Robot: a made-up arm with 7 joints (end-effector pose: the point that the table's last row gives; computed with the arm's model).
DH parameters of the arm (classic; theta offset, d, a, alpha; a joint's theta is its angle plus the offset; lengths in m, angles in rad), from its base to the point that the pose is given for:
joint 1: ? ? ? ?
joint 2: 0 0.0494 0 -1.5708
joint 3: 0 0.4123 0.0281 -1.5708
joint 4: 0 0.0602 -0.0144 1.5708
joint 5: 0 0.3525 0 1.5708
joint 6: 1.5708 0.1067 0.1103 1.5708
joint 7: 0 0.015 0 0
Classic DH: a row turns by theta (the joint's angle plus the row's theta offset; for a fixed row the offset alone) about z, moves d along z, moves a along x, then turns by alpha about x.
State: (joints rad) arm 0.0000 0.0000 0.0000 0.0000 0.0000 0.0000 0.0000
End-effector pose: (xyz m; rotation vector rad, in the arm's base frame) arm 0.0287 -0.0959 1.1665 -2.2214 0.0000 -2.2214
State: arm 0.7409 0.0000 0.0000 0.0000 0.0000 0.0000 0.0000
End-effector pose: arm 0.0859 -0.0514 1.1665 -1.7891 -0.6948 -1.7891
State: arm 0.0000 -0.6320 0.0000 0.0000 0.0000 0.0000 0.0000
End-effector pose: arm 0.5401 -0.0959 0.9805 -2.8018 0.0000 -1.4211
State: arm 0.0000 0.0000 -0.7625 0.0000 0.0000 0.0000 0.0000
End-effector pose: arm -0.0114 -0.1028 1.1665 1.7750 -0.7115 1.7750
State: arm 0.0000 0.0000 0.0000 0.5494 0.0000 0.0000 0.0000
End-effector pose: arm 0.2703 -0.0959 1.0981 -2.7407 0.0000 -1.5356
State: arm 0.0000 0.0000 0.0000 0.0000 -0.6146 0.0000 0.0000
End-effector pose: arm -0.0356 -0.0850 1.1665 1.8701 -0.5935 1.8701
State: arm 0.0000 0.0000 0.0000 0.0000 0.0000 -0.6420 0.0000
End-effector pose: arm 0.0918 -0.0959 1.1356 -2.8089 0.0000 -1.4071
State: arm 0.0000 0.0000 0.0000 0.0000 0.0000 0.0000 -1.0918
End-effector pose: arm 0.0287 -0.0959 1.1665 1.5526 0.9432 1.5526
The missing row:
joint 1: 0 0.2914 0 1.5708
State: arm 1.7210 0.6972 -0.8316 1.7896 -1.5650 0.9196 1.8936
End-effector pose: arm 0.2978 0.0886 0.8979 -1.8024 0.5275 -1.4139
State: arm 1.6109 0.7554 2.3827 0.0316 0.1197 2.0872 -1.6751
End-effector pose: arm 0.0702 -0.4315 0.8807 0.2332 0.3886 -0.5869
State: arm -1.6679 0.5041 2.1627 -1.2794 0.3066 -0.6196 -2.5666
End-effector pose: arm -0.3264 0.1436 0.9422 -0.6910 1.2264 0.6911
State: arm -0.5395 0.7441 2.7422 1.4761 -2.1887 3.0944 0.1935
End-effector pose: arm -0.5296 0.2294 0.4776 1.7874 -1.5446 0.2872
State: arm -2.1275 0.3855 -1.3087 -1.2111 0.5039 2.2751 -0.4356
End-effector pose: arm 0.3196 0.1674 0.6758 -0.2151 2.0305 -0.2495
